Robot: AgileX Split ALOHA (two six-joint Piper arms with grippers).
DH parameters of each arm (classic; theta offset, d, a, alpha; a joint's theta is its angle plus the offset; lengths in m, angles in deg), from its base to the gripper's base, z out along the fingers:
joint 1: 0 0.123 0 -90
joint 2: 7.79 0 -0.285 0
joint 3: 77.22 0 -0.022 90
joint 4: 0 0.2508 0 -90
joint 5: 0 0 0.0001 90
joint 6: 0 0.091 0 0
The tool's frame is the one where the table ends.
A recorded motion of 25 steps. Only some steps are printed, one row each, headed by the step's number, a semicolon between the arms.
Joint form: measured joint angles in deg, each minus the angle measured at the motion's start. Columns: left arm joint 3, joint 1, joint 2, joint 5, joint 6, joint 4; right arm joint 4, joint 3, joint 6, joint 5, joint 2, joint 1.
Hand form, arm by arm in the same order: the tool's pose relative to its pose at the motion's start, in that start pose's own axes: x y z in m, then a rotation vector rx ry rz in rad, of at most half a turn. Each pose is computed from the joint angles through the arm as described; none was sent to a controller.
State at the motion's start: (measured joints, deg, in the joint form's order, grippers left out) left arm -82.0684 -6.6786 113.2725 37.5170 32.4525 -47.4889; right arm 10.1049 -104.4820 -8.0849 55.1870 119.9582 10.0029
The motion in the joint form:
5: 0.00 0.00 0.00 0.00 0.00 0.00; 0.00 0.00 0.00 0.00 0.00 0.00
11: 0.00 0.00 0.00 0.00 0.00 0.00; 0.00 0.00 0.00 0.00 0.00 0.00
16: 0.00 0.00 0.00 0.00 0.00 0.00; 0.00 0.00 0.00 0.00 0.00 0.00
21: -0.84 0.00 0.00 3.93 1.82 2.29; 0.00 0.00 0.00 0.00 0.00 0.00
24: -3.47 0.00 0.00 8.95 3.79 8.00; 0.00 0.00 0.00 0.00 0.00 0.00
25: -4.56 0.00 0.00 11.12 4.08 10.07; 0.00 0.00 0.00 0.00 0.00 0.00
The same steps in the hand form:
5: 0.0000 0.0000 0.0000 0.0000 0.0000 0.0000; 0.0000 0.0000 0.0000 0.0000 0.0000 0.0000
11: 0.0000 0.0000 0.0000 0.0000 0.0000 0.0000; 0.0000 0.0000 0.0000 0.0000 0.0000 0.0000
16: 0.0000 0.0000 0.0000 0.0000 0.0000 0.0000; 0.0000 0.0000 0.0000 0.0000 0.0000 0.0000
21: 0.0024 -0.0028 -0.0020 0.0178 0.0583 0.0694; 0.0000 0.0000 0.0000 0.0000 0.0000 0.0000
24: -0.0003 -0.0055 -0.0084 0.0117 0.1278 0.1978; 0.0000 0.0000 0.0000 0.0000 0.0000 0.0000
25: -0.0013 -0.0067 -0.0113 0.0098 0.1570 0.2362; 0.0000 0.0000 0.0000 0.0000 0.0000 0.0000

